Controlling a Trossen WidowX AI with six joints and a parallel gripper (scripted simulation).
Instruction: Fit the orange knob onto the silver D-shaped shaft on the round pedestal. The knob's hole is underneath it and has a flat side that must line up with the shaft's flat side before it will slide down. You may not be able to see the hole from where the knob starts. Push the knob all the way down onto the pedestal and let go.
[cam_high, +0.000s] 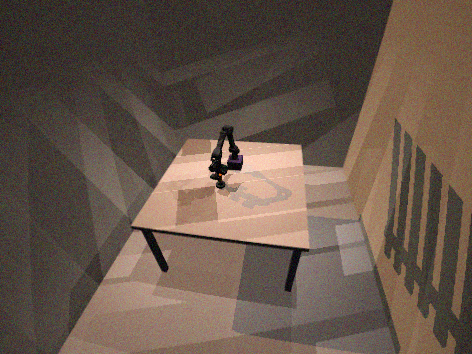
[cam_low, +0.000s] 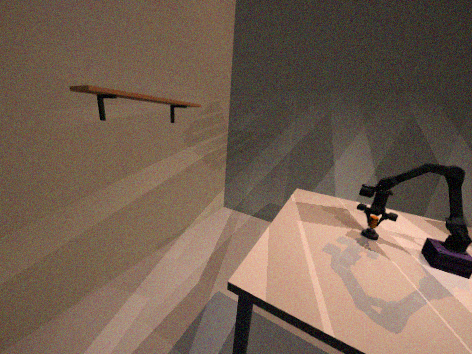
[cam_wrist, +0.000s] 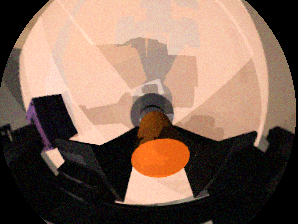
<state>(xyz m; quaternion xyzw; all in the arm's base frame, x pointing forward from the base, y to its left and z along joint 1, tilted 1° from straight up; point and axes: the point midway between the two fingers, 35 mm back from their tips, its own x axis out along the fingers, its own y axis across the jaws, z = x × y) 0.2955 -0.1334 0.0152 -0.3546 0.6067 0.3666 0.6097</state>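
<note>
Right now my gripper tip is 3 cm below the orange knob. Also, from my gripper tip: round dark pedestal: 4 cm below.
</note>
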